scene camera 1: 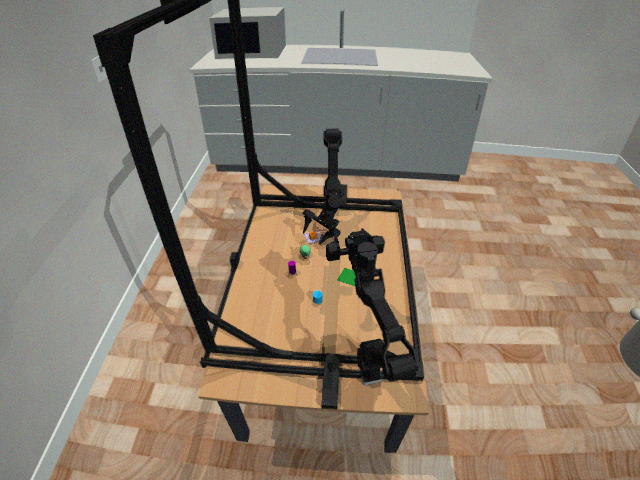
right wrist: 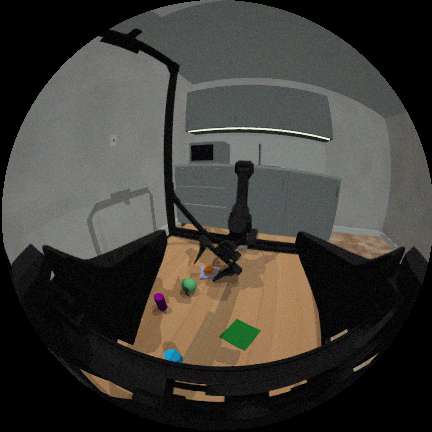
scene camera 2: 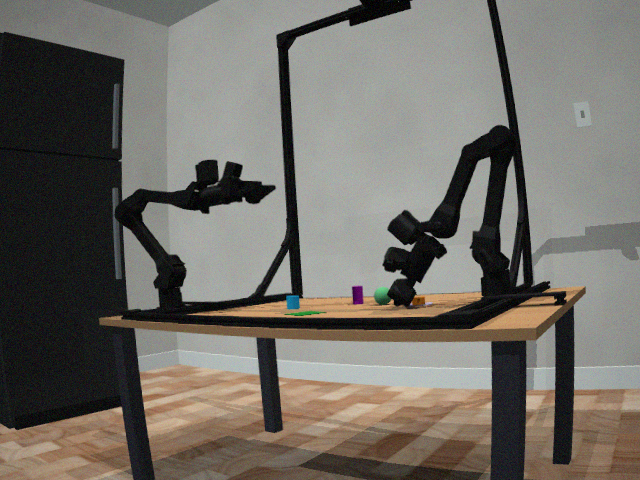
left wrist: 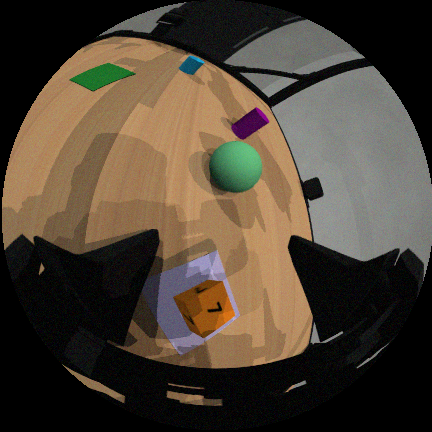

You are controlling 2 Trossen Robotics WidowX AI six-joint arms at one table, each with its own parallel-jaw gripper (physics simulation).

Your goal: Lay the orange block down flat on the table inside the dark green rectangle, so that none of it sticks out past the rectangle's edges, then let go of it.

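Places are measured from the left arm's base along level axes (x ahead, y left, z up), in millimetres.
Pixels of known places: left gripper, fingertip midpoint: (scene camera 1: pixel 311 239) (right wrist: pixel 202 272) (left wrist: pixel 226 239); right gripper, fingertip midpoint: (scene camera 1: pixel 348 230) (right wrist: pixel 233 237) (scene camera 2: pixel 268 185); left arm's base, origin of the base link: (scene camera 2: pixel 497 296); right arm's base, origin of the base link: (scene camera 1: pixel 370 372) (scene camera 2: pixel 170 307) (left wrist: pixel 155 34).
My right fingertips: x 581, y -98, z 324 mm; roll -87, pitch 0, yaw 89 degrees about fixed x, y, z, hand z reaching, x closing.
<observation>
Ahead of a thing's pixels: the offset from my right fingertips to its middle. "spot": to the spot under its first point.
The orange block @(376 mm back, 43 mm right, 334 mm down) (scene camera 1: pixel 313 235) (scene camera 2: pixel 418 300) (left wrist: pixel 206 307) (right wrist: pixel 208 270), a cube with black marks, sits on a pale lavender square @(spot: 359 mm back, 22 mm right, 342 mm down) (left wrist: pixel 167 295). The dark green rectangle @(spot: 101 mm back, 42 mm left, 342 mm down) (scene camera 1: pixel 347 276) (scene camera 2: pixel 306 313) (left wrist: pixel 102 76) (right wrist: pixel 240 334) lies flat on the table, well apart from the block; my right arm partly hides it in scene camera 1. My left gripper (left wrist: pixel 226 239) is open low over the table, its fingers on either side of the block in the left wrist view, holding nothing. My right gripper (scene camera 2: pixel 268 190) is open and empty, high above the table.
A light green ball @(270 mm back, 102 mm right, 319 mm down) (scene camera 1: pixel 305 251) (left wrist: pixel 235 166) is near the lavender square. A purple cylinder @(182 mm back, 175 mm right, 318 mm down) (scene camera 1: pixel 292 267) (left wrist: pixel 250 123) stands beyond it. A blue cylinder @(8 mm back, 105 mm right, 325 mm down) (scene camera 1: pixel 317 297) (right wrist: pixel 173 355) stands near the green rectangle. A black frame (scene camera 1: pixel 144 170) rises along the table's edges.
</observation>
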